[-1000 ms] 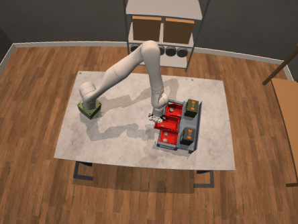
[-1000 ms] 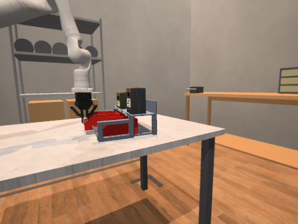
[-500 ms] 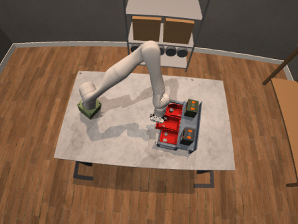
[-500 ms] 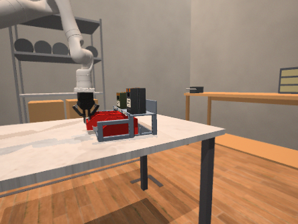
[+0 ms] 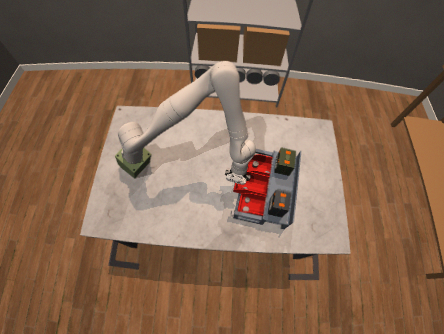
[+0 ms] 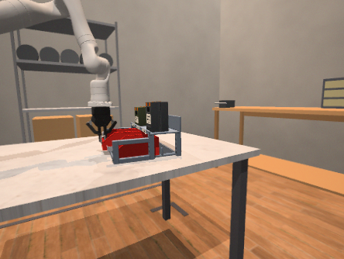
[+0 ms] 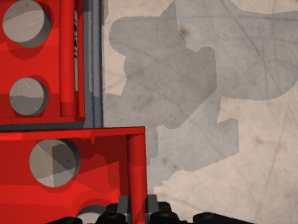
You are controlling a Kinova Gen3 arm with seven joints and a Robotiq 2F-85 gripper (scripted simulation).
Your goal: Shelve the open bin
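Now: the grey round part 50 mm ahead of my hand, 30 mm to the right of it and 30 mm below it. Also, from my hand: black tool case: 210 mm ahead, 120 mm to the right, 100 mm above; grey shelf: 150 mm ahead.
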